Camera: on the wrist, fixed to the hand. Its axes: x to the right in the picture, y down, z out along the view.
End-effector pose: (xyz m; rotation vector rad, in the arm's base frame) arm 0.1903 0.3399 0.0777 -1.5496 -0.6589 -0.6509
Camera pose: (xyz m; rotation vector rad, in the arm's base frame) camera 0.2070 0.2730 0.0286 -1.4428 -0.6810 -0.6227
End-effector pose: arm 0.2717 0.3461 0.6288 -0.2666 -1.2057 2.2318
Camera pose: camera 0.3009 0.3532 0.5497 -0.2321 -1.0743 2.2740
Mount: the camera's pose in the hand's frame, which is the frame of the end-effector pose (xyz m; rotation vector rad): -0.0272 0.0499 -0.0627 0.1071 0.0131 -0.0096
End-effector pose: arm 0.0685 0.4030 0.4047 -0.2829 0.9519 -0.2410
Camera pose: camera 0.0054 0.4504 0.3741 -0.1877 0.9474 -0.3019
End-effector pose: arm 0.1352 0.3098 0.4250 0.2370 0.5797 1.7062
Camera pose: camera 0.0695 0.2623 0.4007 0.2991 0.6818 1.6705
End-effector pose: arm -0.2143 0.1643 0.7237 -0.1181 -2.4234 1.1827
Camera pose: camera -0.1691 0.2344 0.7097 -0.0811 -2.3411 1.3003
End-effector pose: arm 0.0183 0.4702 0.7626 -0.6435 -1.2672 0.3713
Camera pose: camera 0.0753 0.4775 0.7005 -0.5479 -1.2290 0.4235
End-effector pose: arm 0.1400 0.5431 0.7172 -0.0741 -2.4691 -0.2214
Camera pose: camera 0.2049 0.5811 0.7560 -0.0151 -2.4639 -0.0932
